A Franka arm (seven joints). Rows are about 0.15 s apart.
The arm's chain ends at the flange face. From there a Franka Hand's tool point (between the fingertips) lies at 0.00 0.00 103.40 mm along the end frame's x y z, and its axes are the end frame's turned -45 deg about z.
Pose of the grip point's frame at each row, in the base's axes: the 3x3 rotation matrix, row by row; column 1 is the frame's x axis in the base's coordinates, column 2 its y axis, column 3 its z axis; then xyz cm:
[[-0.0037 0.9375 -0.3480], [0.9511 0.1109 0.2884], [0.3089 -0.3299 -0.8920]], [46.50 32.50 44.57]
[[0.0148 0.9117 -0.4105], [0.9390 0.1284 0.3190], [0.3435 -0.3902 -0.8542]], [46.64 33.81 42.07]
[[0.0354 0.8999 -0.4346], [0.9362 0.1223 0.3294], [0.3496 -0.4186 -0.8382]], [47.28 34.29 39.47]
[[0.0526 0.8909 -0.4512], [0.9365 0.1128 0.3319], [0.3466 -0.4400 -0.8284]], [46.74 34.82 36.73]
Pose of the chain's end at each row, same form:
[[0.6603 0.6655 -0.3480], [0.7509 -0.5941 0.2884], [-0.0148 -0.4517 -0.8920]], [50.10 29.52 53.79]
[[0.6551 0.6342 -0.4105], [0.7548 -0.5732 0.3190], [-0.0330 -0.5188 -0.8542]], [50.88 30.51 50.90]
[[0.6614 0.6113 -0.4346], [0.7485 -0.5755 0.3294], [-0.0488 -0.5432 -0.8382]], [51.77 30.88 48.14]
[[0.6672 0.5928 -0.4512], [0.7420 -0.5824 0.3319], [-0.0660 -0.5562 -0.8284]], [51.41 31.39 45.30]

